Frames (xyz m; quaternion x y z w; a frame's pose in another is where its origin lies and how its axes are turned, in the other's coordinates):
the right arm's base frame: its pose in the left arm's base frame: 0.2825 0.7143 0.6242 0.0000 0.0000 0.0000 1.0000
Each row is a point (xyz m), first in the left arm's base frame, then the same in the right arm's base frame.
Working: the left arm's base frame: its pose in the right arm's base frame: -0.2825 -0.7143 -0.6242 0.0000 0.0000 0.0000 1.0000

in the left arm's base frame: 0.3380 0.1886 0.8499
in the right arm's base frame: 0.0555 -0.5257 0.2257
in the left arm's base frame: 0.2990 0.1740 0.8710
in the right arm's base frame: 0.0165 -0.5403 0.2468
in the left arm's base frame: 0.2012 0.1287 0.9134
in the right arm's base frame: -0.0813 -0.5856 0.2892
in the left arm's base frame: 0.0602 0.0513 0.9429
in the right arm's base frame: -0.2223 -0.6630 0.3187
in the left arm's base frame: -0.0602 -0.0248 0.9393
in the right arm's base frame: -0.3427 -0.7391 0.3151
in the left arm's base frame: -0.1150 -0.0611 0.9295
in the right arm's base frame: -0.3975 -0.7754 0.3053
